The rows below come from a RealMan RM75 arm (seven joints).
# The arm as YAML. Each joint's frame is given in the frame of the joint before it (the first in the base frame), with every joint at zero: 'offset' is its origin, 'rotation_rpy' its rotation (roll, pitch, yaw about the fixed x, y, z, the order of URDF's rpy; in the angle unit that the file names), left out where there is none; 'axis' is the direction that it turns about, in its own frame. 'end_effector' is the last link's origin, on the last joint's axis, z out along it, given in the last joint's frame.
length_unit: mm
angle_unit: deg
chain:
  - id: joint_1
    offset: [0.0, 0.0, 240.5]
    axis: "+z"
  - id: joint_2
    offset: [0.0, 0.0, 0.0]
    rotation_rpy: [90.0, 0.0, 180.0]
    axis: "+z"
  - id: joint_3
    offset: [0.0, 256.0, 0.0]
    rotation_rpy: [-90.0, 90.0, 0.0]
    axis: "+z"
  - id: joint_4
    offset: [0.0, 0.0, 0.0]
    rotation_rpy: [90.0, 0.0, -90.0]
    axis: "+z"
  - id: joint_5
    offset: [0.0, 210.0, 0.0]
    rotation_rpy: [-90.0, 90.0, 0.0]
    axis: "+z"
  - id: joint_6
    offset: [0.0, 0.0, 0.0]
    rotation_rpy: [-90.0, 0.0, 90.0]
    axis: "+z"
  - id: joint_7
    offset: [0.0, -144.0, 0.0]
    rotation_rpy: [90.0, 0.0, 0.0]
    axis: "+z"
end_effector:
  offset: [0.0, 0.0, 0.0]
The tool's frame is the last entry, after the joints.
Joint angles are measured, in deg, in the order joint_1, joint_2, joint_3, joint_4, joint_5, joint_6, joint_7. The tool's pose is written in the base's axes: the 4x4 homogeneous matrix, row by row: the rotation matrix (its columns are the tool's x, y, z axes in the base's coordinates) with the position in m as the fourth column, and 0 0 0 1 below. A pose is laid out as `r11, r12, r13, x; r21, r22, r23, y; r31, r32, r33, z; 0, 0, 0, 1`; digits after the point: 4 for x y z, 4 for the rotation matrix.
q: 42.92 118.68 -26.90 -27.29 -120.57 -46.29 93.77
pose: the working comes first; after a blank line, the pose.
Where each joint sits with the arm in this pose, in the base's axes (m; each line is computed from the numbers above, not from the rounded line before):
joint_1: 0.0000 0.0000 0.2405
joint_2: 0.0000 0.0000 0.2405
joint_3: 0.1645 0.1529 0.1176
joint_4: 0.1645 0.1529 0.1176
joint_5: 0.2849 0.3244 0.1034
joint_6: 0.2849 0.3244 0.1034
joint_7: 0.2886 0.4361 0.0126
the tool: 0.2886 0.4361 0.0126

0.5874, -0.8089, 0.0258, 0.2886; -0.5221, -0.3543, 0.7759, 0.4361; -0.6184, -0.4692, -0.6304, 0.0126; 0, 0, 0, 1
